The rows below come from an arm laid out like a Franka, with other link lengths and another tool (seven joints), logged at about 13 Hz.
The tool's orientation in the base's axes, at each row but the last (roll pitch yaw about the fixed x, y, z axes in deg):
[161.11, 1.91, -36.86]
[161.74, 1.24, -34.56]
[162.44, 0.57, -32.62]
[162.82, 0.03, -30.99]
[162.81, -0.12, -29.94]
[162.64, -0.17, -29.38]
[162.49, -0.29, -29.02]
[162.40, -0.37, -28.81]
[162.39, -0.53, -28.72]
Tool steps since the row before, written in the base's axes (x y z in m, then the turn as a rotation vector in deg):
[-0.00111, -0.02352, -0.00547, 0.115, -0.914, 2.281]
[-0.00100, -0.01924, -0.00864, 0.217, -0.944, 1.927]
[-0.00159, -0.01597, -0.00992, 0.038, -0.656, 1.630]
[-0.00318, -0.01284, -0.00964, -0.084, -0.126, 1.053]
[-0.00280, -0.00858, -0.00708, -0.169, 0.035, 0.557]
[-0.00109, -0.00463, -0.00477, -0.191, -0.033, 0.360]
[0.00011, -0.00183, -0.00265, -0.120, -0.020, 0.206]
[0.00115, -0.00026, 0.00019, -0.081, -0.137, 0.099]
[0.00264, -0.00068, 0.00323, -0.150, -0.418, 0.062]
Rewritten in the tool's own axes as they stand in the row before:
[0.01340, 0.01681, 0.01106, 0.564, 1.372, -1.963]
[0.01028, 0.01295, 0.01314, 0.672, 1.230, -1.639]
[0.00737, 0.01067, 0.01371, 0.369, 1.000, -1.397]
[0.00389, 0.00923, 0.01294, -0.008, 0.456, -0.961]
[0.00184, 0.00634, 0.00938, -0.163, 0.216, -0.516]
[0.00131, 0.00294, 0.00592, -0.149, 0.224, -0.307]
[0.00097, 0.00068, 0.00300, -0.094, 0.134, -0.174]
[0.00113, -0.00026, -0.00027, -0.004, 0.182, -0.046]
[0.00267, 0.00033, -0.00326, 0.070, 0.437, 0.074]

